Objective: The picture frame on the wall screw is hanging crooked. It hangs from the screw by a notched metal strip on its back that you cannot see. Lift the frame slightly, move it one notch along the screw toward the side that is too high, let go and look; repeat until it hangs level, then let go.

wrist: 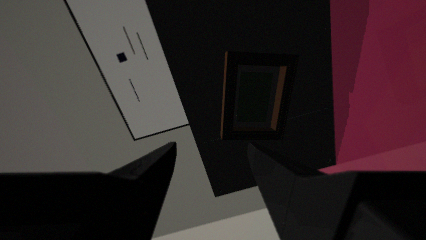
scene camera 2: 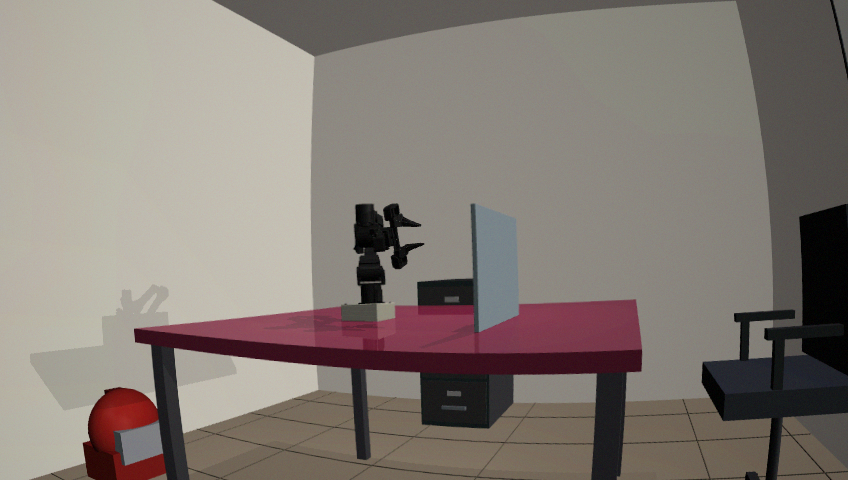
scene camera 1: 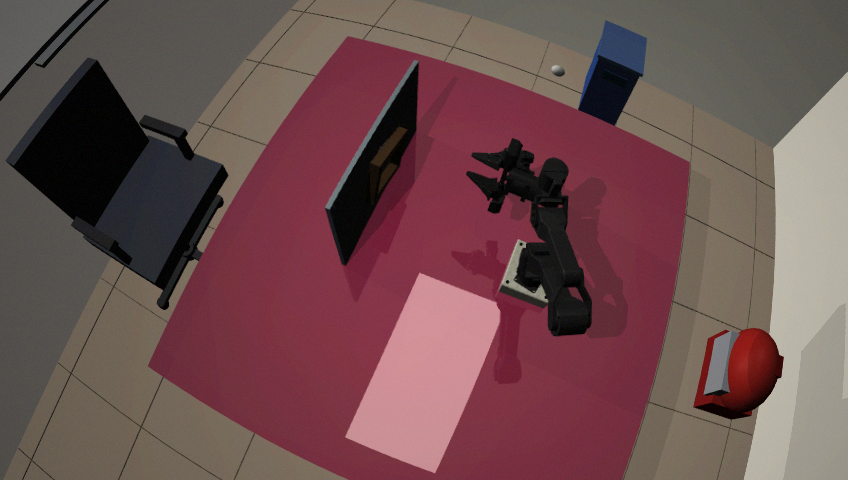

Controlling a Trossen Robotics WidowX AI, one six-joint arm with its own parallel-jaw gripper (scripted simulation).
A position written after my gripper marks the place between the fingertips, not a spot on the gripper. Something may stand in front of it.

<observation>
In view: my gripper (scene camera 1: 469, 163) and a wall panel (scene camera 1: 348, 215).
My gripper shows as well in the wrist view (wrist: 212, 147) and in scene camera 2 (scene camera 2: 422, 234). The wall panel is seen too in the wrist view (wrist: 194, 46) and in scene camera 2 (scene camera 2: 494, 241).
</observation>
